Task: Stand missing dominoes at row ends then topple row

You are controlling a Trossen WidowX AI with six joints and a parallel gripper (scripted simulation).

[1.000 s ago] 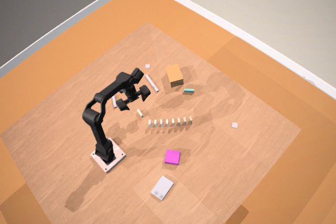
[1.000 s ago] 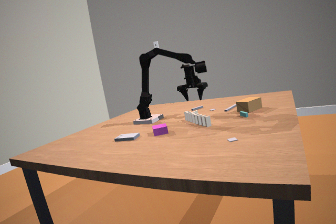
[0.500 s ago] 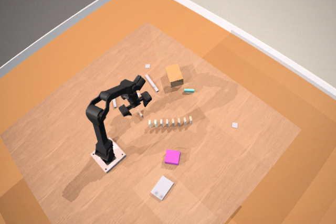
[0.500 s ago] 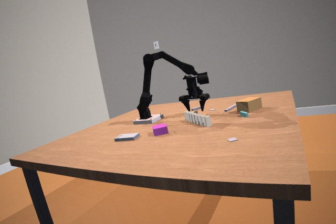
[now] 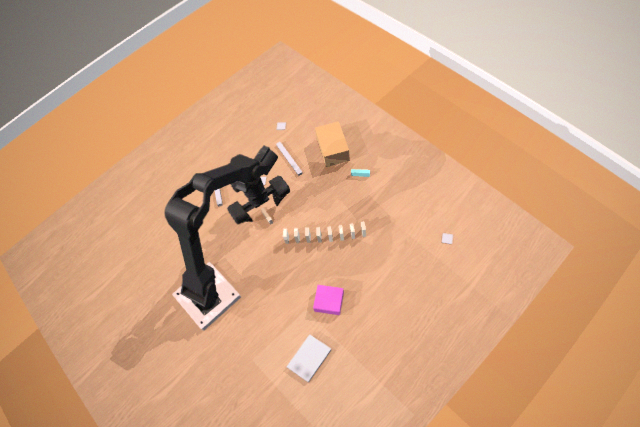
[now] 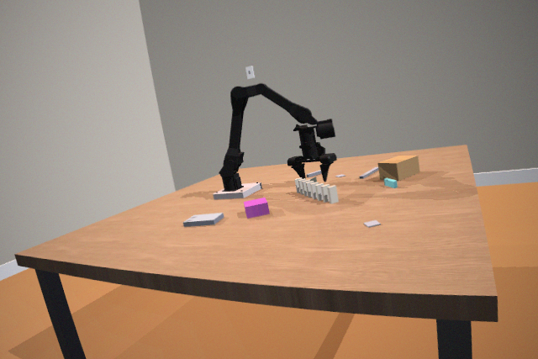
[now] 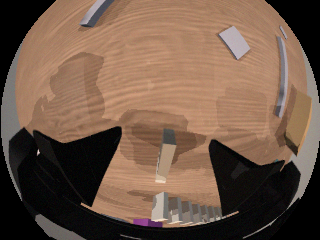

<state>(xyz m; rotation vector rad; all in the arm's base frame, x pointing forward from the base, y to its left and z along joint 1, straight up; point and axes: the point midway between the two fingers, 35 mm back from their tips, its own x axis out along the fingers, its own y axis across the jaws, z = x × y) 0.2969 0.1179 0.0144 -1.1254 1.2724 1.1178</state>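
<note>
Now: gripper tip 310 mm short of the orange box, 30 mm to the right of it and 20 mm below it. From my gripper tip the other things lie so: short grey bar: 160 mm to the left, 70 mm behind; then teal block: 310 mm ahead, 100 mm to the right; then long grey bar: 180 mm ahead, 100 mm to the left.
</note>
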